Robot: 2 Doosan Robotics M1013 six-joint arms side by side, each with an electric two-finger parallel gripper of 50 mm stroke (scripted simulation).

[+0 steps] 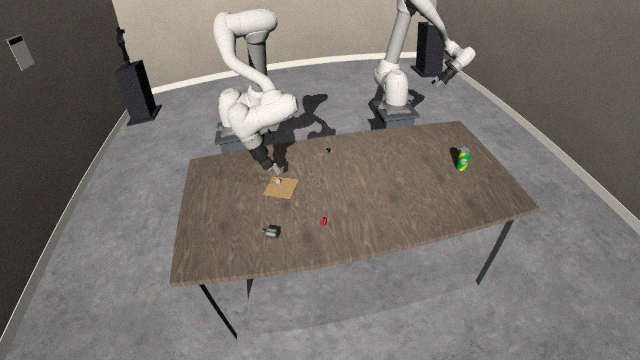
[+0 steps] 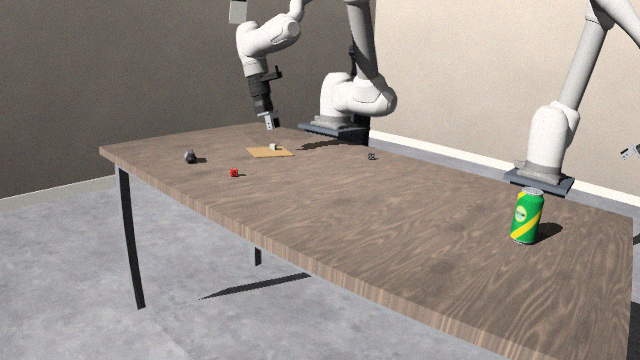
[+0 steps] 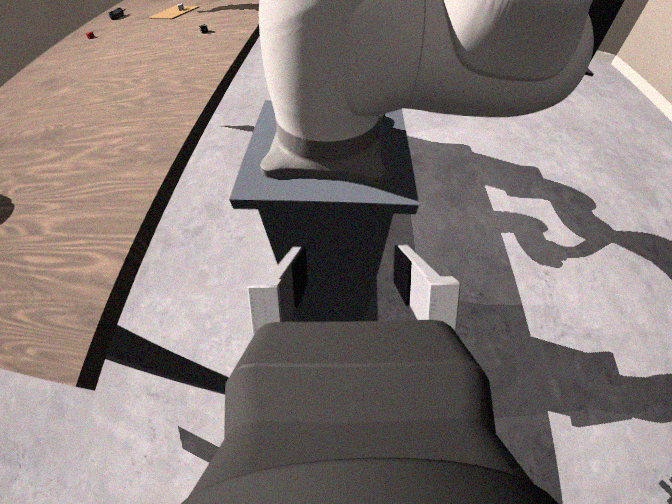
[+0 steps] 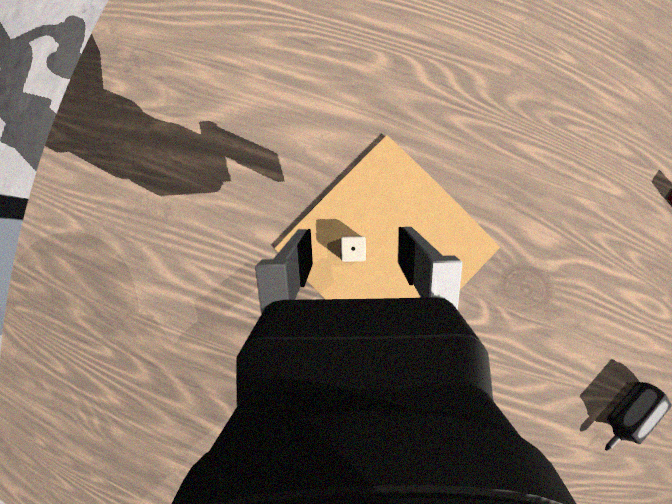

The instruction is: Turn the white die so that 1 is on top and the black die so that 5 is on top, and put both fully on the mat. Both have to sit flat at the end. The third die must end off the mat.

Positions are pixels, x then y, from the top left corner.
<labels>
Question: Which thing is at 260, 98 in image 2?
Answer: My right gripper.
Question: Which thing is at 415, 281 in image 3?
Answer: My left gripper.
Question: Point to a tan mat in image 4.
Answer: At 387, 189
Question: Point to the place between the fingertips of my right gripper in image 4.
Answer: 354, 246
</labels>
